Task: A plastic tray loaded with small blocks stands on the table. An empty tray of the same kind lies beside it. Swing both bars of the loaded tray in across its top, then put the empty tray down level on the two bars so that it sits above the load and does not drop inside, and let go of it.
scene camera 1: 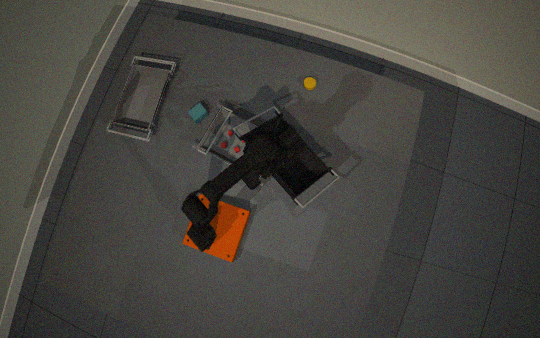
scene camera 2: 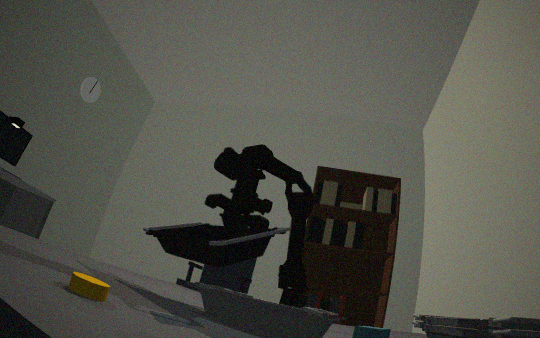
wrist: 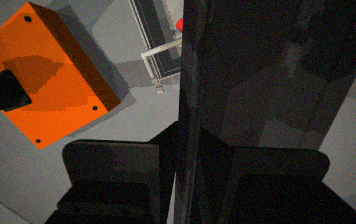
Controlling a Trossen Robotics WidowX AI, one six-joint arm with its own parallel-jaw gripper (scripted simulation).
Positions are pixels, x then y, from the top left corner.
A dark tray shows in scene camera 1, in scene camera 2 [204, 243] and in the wrist view. The same spot on the dark tray: [scene camera 1: 305, 168] is [wrist: 252, 146].
